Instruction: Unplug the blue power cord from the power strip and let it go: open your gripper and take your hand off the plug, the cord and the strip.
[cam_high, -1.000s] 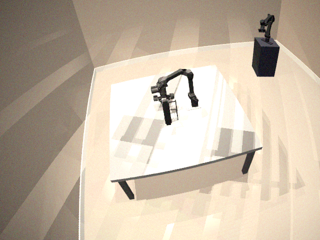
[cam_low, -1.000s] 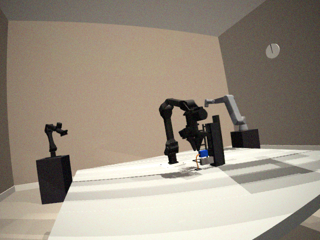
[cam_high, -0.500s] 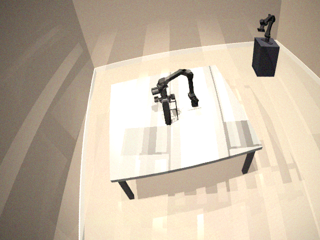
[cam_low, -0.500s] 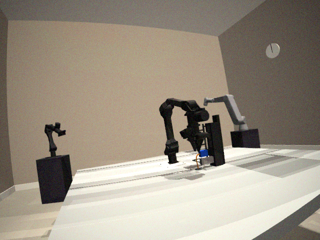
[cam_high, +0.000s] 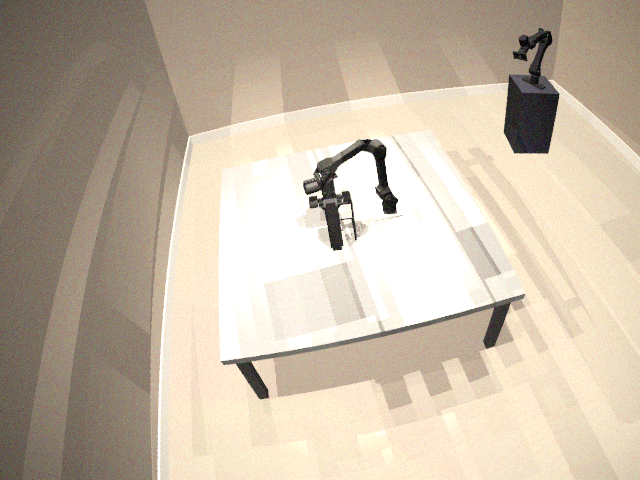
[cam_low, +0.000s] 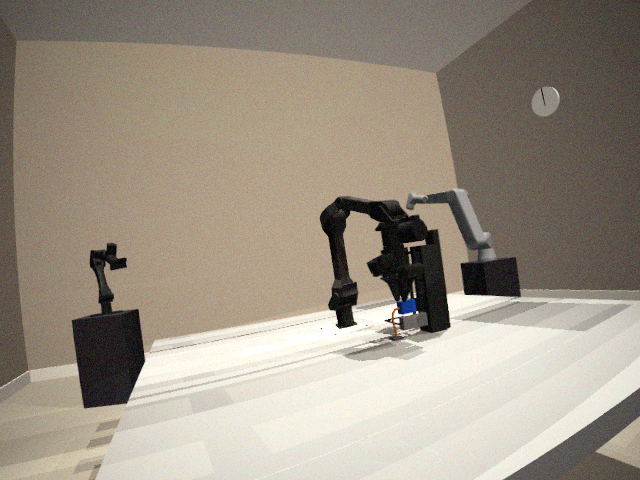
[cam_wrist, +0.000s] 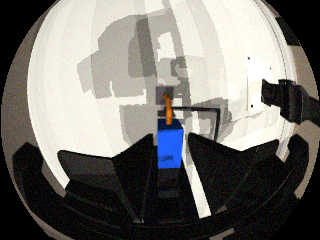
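Right now my gripper tip is 10 mm past the blue plug, 30 mm to the right of it and 10 mm above it.
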